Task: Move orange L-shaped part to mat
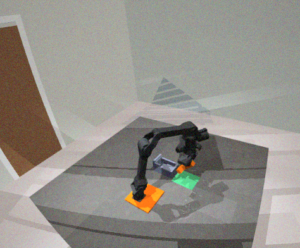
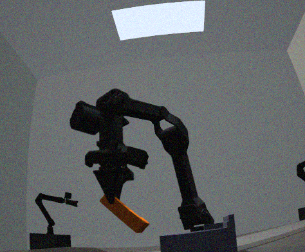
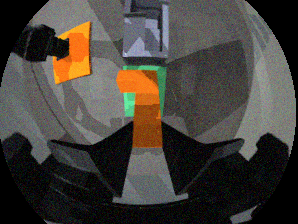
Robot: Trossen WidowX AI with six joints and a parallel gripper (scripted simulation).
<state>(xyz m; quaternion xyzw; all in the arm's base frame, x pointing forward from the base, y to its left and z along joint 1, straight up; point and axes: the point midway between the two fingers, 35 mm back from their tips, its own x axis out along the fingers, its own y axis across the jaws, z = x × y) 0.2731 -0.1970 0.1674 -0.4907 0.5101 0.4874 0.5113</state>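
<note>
Right now my gripper tip is 160 mm above the green mat and 20 mm to the right of it. The rest, counted from my gripper tip: orange L-shaped part 30 mm to the left, 30 mm below, 10 mm behind; then tray wall 150 mm to the left, 90 mm below, 40 mm ahead.
</note>
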